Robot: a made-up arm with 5 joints.
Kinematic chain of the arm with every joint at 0, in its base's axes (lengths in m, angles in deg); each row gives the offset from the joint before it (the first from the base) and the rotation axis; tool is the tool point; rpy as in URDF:
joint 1: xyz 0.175 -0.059 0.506 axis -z
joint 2: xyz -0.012 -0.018 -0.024 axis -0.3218 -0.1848 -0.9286
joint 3: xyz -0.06 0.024 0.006 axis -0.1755 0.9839 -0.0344
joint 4: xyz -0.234 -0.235 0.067 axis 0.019 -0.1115 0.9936
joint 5: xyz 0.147 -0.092 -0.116 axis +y
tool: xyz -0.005 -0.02 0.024 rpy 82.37 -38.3 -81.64
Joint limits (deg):
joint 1: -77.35..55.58
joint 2: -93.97..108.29
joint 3: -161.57..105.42
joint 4: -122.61..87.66
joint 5: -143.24..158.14
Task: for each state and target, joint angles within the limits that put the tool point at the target. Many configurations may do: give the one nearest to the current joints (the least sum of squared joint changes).
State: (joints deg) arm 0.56 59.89 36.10 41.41 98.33
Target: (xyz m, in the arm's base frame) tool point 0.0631 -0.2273 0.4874
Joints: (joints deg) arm -29.36 37.06 19.84 47.59 102.11
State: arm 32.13 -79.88 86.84 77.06 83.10
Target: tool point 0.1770 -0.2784 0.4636
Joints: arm 40.54 -69.38 79.87 36.14 85.29
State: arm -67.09 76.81 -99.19 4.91 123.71
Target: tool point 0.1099 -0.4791 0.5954
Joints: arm -44.31 98.22 -143.49 -43.72 125.52
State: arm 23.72 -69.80 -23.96 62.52 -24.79
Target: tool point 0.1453 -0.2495 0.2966
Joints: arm 54.91 -77.19 -40.98 28.03 -35.75
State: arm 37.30 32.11 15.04 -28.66 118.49
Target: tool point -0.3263 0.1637 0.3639
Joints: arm 43.16 35.81 -10.83 -75.44 120.26
